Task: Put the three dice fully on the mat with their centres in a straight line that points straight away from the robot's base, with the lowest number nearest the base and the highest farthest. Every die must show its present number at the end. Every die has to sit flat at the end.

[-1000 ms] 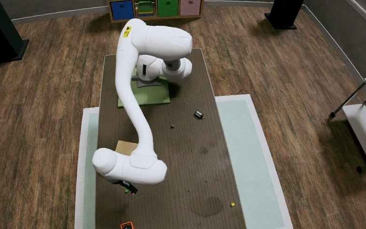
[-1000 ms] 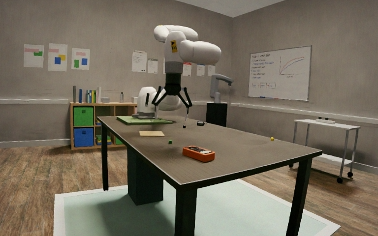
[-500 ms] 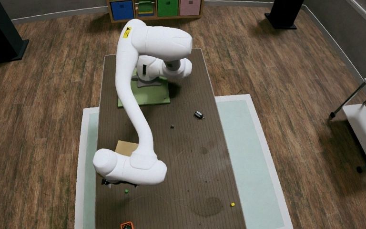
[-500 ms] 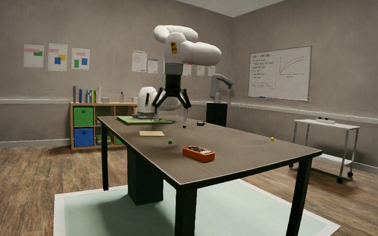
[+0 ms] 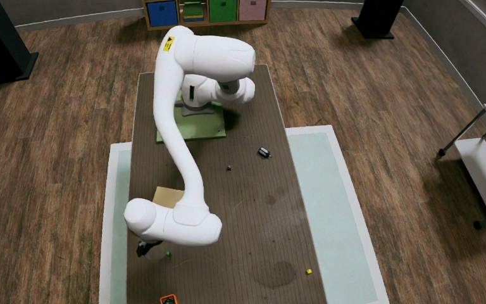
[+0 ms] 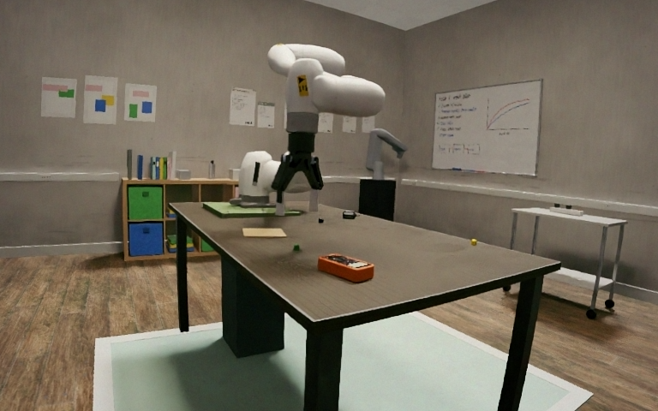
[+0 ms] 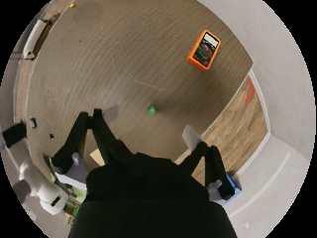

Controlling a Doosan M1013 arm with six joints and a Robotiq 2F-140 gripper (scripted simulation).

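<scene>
Right now my hand is 110 mm above the green die. Also, from my hand: small dark die 400 mm behind, 330 mm to the left, 110 mm below; yellow die 180 mm ahead, 600 mm to the left, 110 mm below; mat 250 mm behind, 10 mm to the left, 110 mm below.
</scene>
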